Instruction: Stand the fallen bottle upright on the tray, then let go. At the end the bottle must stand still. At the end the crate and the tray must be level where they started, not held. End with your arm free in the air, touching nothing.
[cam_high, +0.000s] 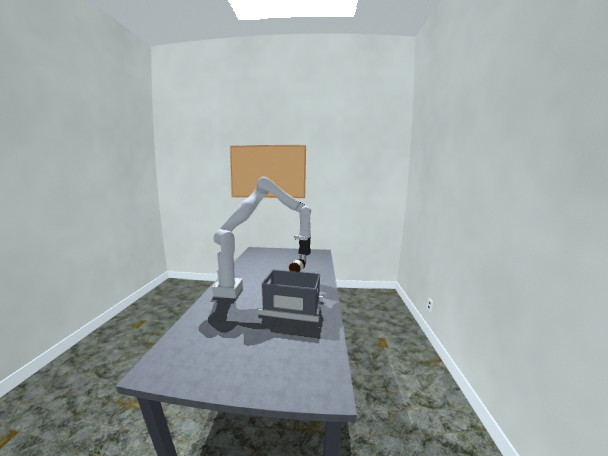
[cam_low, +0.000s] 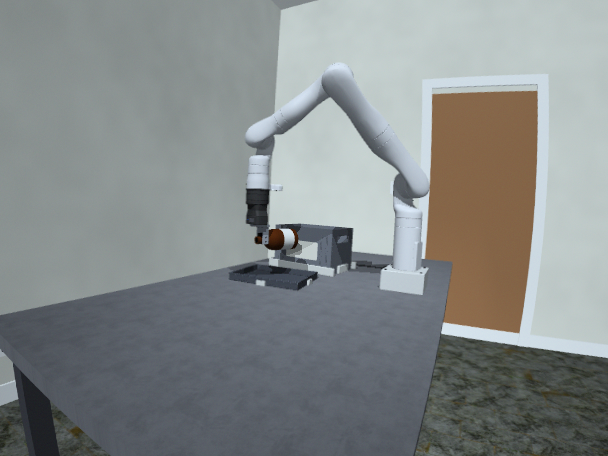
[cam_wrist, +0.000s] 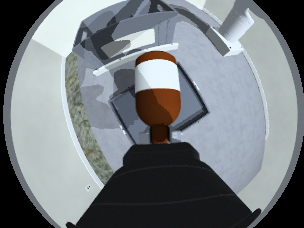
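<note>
Right now my hand is 10 mm past the bottle, 50 mm to the left of it and 10 mm above it. The rest, counted from my hand: tray: 20 mm behind, 50 mm to the right, 130 mm below; then crate: 30 mm ahead, 330 mm to the right, 60 mm below.
</note>
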